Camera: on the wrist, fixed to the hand. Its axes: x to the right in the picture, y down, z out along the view.
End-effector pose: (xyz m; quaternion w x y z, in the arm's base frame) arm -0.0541 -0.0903 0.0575 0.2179 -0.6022 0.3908 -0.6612
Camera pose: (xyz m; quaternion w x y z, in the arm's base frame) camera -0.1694 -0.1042 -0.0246 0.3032 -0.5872 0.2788 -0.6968
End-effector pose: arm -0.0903 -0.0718 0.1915 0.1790 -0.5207 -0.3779 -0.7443
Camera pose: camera -0.0882 -0.2140 0.1902 0.2318 -0.5044 -0.4915 -0.6711
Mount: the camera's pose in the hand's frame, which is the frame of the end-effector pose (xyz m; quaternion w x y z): -0.0201 0.0934 -0.1054 0.9893 0.1426 -0.0264 -0.0129
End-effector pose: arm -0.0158 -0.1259 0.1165 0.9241 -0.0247 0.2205 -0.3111
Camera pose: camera -0.0219 -0.0293 0.0123 0.9196 0.0963 0.1491 -0.3505
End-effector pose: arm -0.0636 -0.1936 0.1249 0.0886 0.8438 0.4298 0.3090
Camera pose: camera -0.0728 -0.2789 0.2383 0.0173 -0.8500 -0.4778 -0.2210
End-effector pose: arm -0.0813 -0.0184 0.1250 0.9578 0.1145 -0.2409 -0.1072
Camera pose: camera -0.0334 0.0933 0.0511 0.9235 0.2501 -0.2774 -0.0871
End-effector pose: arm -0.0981 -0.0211 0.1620 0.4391 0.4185 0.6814 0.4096
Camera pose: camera -0.1723 -0.0305 0.2830 0.3980 0.4787 0.7263 0.2913
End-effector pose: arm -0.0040 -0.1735 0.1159 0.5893 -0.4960 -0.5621 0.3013
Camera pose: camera 0.1125 -0.1873 0.0354 0.6428 -0.3915 -0.5351 0.3837
